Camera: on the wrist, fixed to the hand. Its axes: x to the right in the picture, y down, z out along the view.
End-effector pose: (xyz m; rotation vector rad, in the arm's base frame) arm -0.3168 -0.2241 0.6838 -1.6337 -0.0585 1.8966
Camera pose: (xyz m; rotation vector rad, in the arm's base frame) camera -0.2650 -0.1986 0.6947 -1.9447 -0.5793 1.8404
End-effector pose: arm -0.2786 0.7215 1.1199 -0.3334 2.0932 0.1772
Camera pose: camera -0.2934 0.6675 1.1378 -0.7274 2.0778 0.5991
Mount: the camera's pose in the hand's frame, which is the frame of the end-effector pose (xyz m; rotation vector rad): 0.0008 -0.0470 -0.0353 -0.4618 0.0645 -0.1015
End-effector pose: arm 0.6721 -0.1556 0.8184 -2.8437 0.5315 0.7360
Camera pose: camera 0.7059 -0.1207 0.8515 2.7747 -0.2058 -0.7105
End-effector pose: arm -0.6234 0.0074 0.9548 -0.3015 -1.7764 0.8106
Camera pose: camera -0.5827 -0.0134 0.9918 -0.5283 -1.8878 0.3067
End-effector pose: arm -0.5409 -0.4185 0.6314 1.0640 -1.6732 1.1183
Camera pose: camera -0.4906 -0.3965 0.6523 0.7953 -1.6954 0.6472
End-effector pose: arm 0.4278 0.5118 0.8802 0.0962 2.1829 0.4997
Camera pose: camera 0.4048 0.4577 0.8806 -0.2827 2.0663 0.9426
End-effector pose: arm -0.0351 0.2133 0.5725 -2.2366 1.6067 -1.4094
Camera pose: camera -0.0249 0.2498 0.6175 2.0311 -1.6182 0.9829
